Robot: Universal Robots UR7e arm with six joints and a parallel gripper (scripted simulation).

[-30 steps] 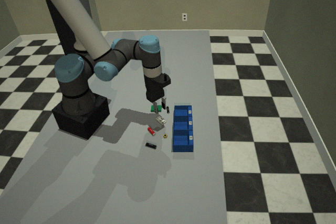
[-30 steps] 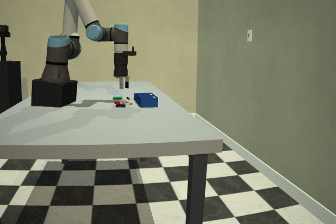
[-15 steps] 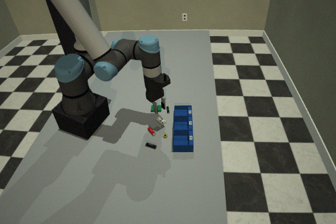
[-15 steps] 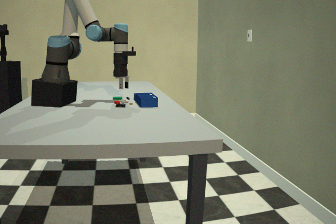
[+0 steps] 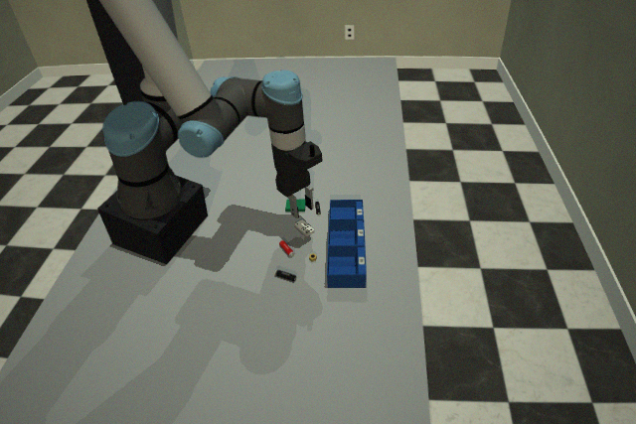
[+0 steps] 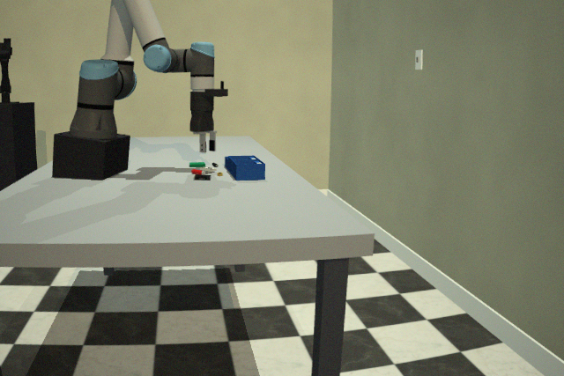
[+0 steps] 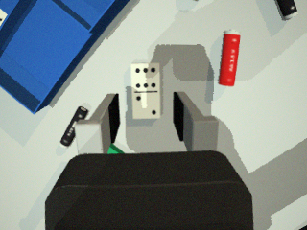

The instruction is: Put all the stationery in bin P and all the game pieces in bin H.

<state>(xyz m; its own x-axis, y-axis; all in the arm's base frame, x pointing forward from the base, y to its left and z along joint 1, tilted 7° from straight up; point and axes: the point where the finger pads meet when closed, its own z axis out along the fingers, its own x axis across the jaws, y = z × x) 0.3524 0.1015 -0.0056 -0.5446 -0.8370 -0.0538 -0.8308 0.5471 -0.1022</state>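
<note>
Right now the white domino is 70 mm below my hand. The rest, counted from my hand: black cylinder 80 mm to the left, 70 mm below, 10 mm ahead; green block 70 mm to the left, 70 mm below, 50 mm behind; red cylinder 80 mm to the right, 70 mm below, 20 mm behind.
</note>
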